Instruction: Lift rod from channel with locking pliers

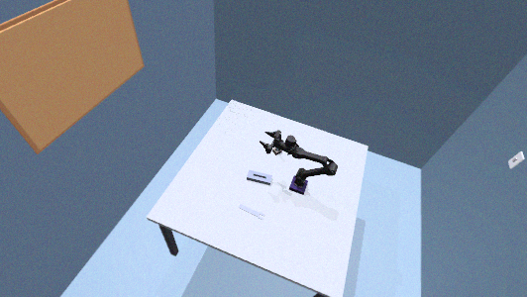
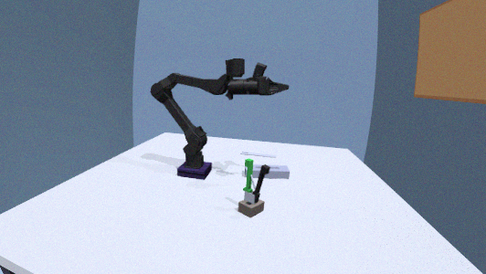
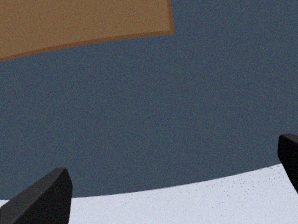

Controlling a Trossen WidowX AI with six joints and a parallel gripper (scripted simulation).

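The thin grey lever lies 270 mm below my gripper tip, 220 mm to the right of it and 80 mm behind it. Also, from my gripper tip: grey channel block 350 mm below, 80 mm to the left, 50 mm behind; pale rod 350 mm below, 80 mm to the left, 50 mm behind; black handle 260 mm below, 240 mm to the right, 50 mm behind.
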